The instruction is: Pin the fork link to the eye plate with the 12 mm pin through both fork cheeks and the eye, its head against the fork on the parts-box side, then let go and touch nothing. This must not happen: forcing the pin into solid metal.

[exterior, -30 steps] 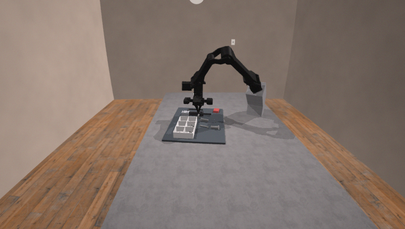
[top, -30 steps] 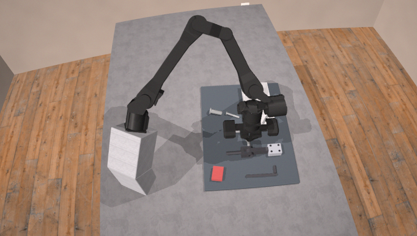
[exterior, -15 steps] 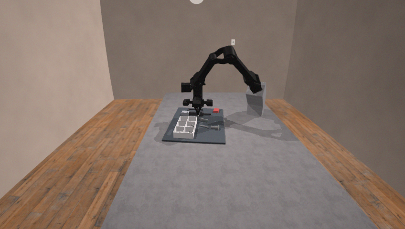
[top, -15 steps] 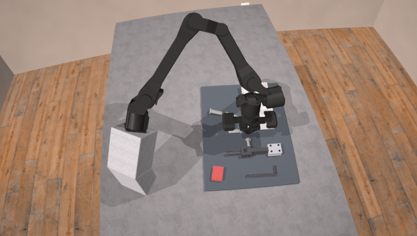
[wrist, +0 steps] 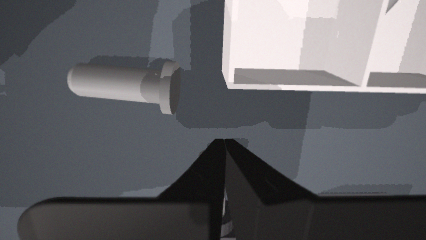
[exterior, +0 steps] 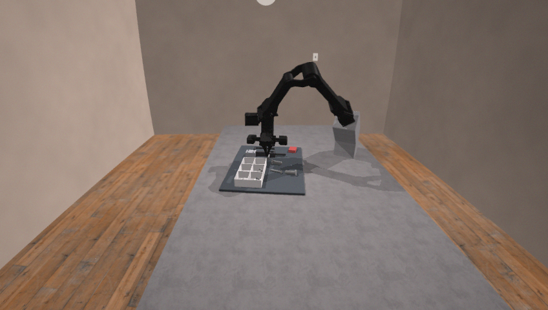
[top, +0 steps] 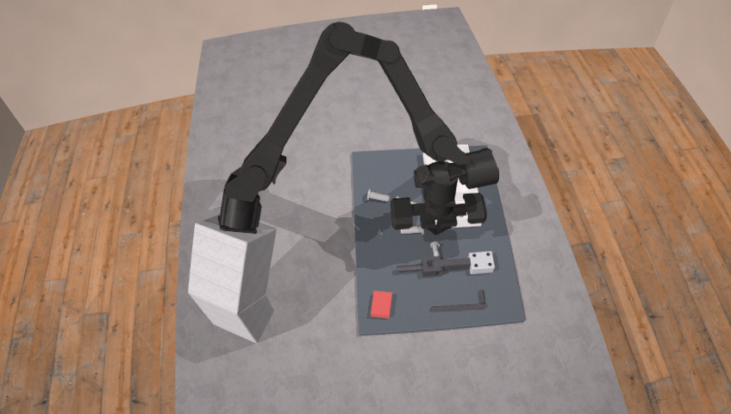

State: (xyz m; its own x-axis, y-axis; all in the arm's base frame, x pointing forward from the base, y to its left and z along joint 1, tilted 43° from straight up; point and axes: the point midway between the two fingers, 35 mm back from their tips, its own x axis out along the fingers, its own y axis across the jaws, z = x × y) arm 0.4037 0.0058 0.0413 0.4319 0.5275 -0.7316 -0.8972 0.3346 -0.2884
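Now: the eye plate 7 cm to the right of my hand and 5 cm below it. The rest, counted from my hand: dark L-shaped key: 16 cm to the right, 6 cm below, 4 cm ahead; white parts box: 13 cm to the left, 7 cm ahead, 5 cm below; red block: 14 cm behind, 13 cm to the right, 6 cm below.
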